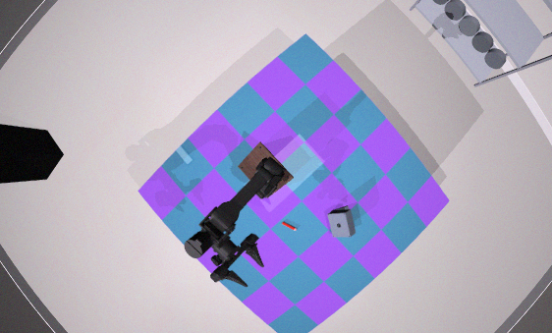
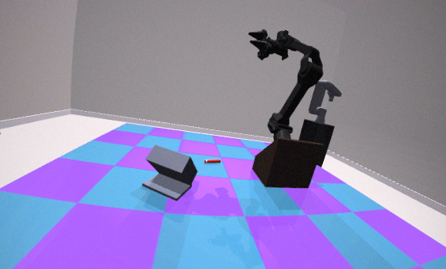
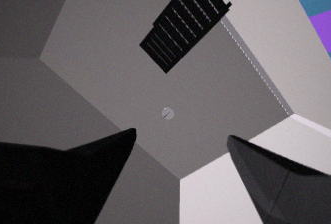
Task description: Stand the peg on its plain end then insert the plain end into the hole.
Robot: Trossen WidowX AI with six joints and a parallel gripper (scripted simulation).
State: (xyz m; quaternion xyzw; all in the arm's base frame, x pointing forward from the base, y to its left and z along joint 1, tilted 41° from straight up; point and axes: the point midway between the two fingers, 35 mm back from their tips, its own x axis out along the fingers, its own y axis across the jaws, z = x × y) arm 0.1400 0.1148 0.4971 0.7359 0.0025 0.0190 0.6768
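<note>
My gripper tip is 10 cm short of the red peg, 10 cm to the right of it and 61 cm above it. Round my gripper tip: grey sloped panel 26 cm ahead, 30 cm to the left, 55 cm below.
</note>
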